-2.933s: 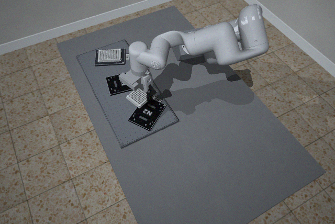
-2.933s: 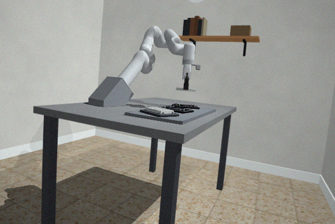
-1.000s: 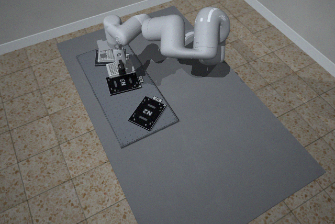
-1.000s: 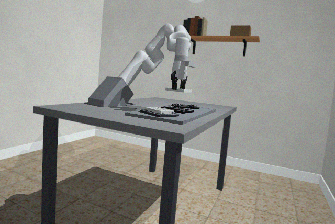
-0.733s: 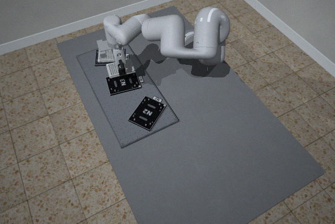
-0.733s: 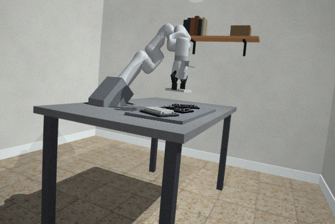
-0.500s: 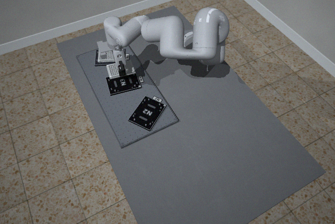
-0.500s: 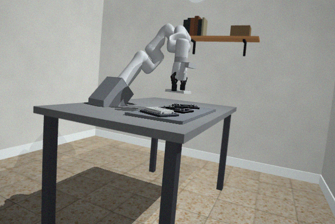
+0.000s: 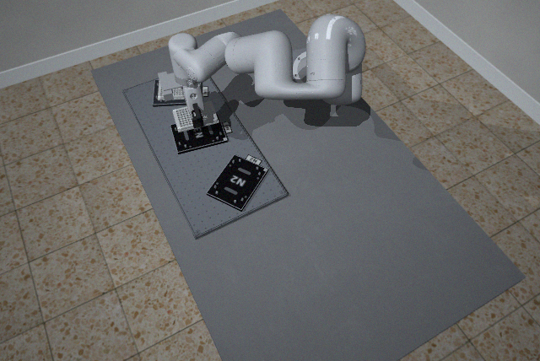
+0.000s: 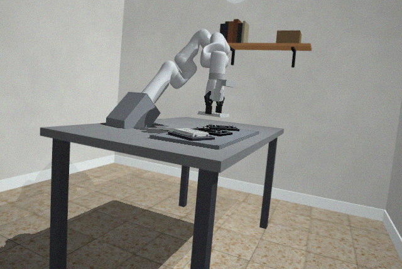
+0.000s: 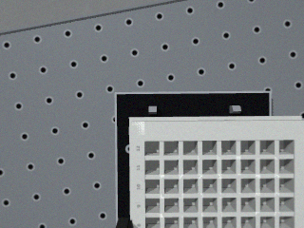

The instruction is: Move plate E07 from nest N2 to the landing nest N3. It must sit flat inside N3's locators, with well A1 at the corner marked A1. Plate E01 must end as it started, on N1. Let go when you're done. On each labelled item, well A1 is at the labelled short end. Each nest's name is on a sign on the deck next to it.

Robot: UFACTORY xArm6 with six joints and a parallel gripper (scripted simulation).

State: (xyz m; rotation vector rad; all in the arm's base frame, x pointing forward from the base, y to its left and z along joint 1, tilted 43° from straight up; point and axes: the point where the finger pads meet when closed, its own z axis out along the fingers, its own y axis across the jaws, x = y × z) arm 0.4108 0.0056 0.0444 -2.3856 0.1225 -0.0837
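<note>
My hand is 10 cm above the black nest. Round my hand: nest N2: 23 cm to the left, 10 cm below, 5 cm behind.
</note>
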